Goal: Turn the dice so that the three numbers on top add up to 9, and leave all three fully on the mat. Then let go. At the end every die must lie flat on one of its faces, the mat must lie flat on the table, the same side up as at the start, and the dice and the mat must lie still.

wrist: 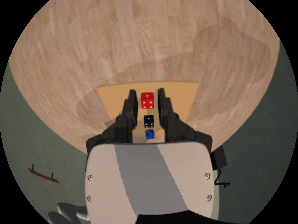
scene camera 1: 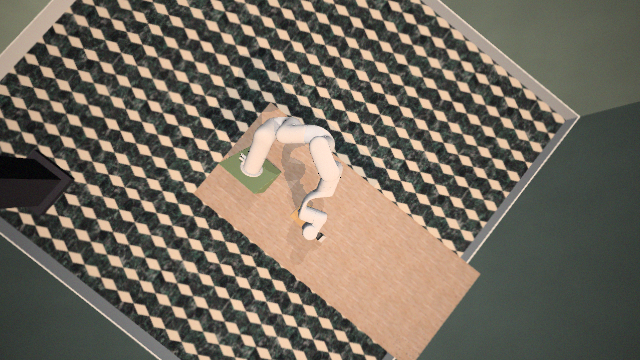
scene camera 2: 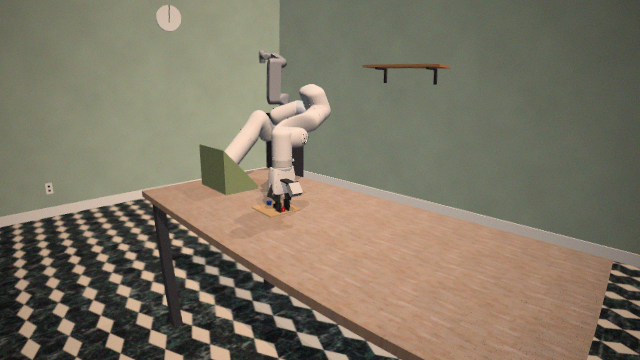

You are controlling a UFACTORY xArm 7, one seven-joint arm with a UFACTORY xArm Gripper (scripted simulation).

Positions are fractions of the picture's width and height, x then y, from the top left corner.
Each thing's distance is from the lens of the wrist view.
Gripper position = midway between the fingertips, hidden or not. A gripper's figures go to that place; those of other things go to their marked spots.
my gripper (wrist: 0.49, 0.43): 0.13 m
mat (wrist: 0.61, 0.42): 0.14 m
